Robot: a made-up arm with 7 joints.
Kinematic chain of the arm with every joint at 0, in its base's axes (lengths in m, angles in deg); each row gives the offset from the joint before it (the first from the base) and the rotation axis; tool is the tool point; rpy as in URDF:
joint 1: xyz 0 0 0.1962 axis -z
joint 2: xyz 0 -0.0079 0.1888 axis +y
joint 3: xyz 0 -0.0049 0.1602 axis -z
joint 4: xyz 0 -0.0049 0.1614 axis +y
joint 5: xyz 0 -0.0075 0.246 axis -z
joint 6: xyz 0 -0.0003 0.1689 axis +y
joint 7: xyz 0 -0.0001 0.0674 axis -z
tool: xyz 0 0 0 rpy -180 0 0
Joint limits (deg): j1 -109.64..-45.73 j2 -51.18..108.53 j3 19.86..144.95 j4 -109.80..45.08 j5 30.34..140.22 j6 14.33..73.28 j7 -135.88..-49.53
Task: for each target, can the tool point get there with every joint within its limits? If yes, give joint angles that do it. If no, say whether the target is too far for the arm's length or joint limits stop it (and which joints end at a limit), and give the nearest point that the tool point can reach.
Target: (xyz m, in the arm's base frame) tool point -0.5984 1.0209 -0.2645
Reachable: no: too far | nearest point -0.3296 0.6268 0.0342 | short by 0.563 m
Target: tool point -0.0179 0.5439 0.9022
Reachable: yes | joints -61.35 38.37 107.53 -39.25 66.68 29.36 -103.42
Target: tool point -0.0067 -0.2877 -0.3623
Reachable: no: joint limits stop it (at a limit: joint 1, joint 2, joint 3, joint 4, joint 5, joint 6) | nearest point -0.2565 -0.0631 0.0035 | short by 0.497 m
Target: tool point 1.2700 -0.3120 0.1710
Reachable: no: too far | nearest point 0.6821 0.1684 0.1924 | short by 0.759 m
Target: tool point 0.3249 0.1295 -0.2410
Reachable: no: joint limits stop it (at a limit: joint 1, joint 2, joint 3, joint 4, joint 5) | nearest point 0.4483 0.2117 -0.1021 | short by 0.203 m
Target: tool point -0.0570 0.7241 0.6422
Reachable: yes | joints -98.68 76.76 106.55 5.89 73.20 61.97 -114.49
